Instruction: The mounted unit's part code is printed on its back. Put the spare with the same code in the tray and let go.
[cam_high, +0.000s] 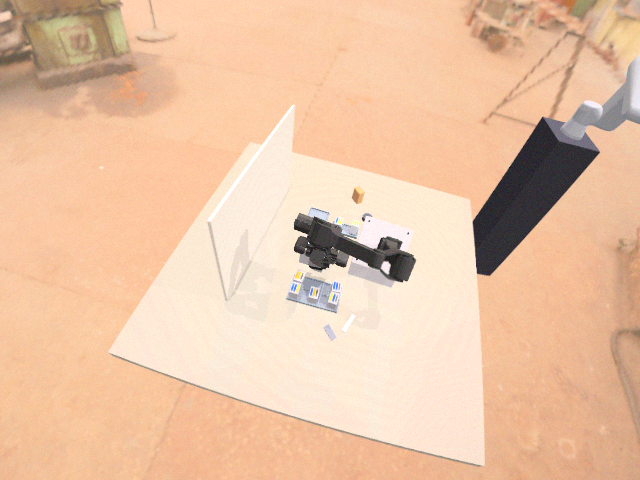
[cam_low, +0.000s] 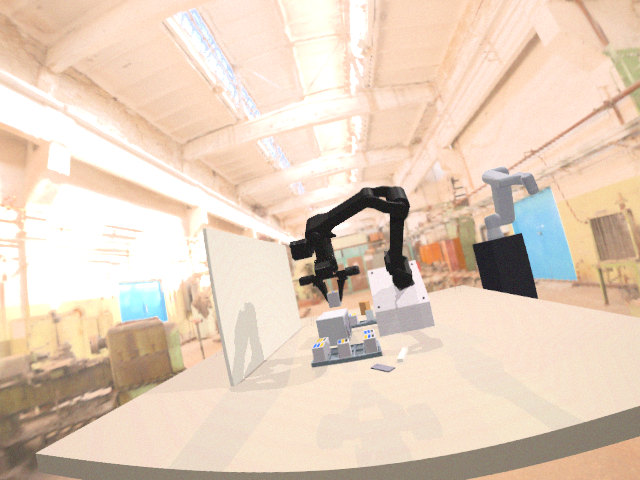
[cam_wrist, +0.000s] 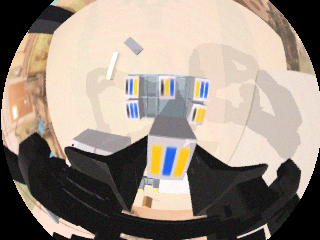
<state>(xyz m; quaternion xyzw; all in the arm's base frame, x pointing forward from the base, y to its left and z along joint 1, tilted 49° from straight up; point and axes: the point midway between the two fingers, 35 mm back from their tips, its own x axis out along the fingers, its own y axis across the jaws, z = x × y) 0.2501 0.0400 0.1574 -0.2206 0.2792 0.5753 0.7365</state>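
Now: the white mounted unit 170 mm to the right of my gripper tip, 110 mm below it and 20 mm ahead of it. Round my gripper tip: tall white panel (270 mm ahead, 220 mm to the right, 60 mm above).
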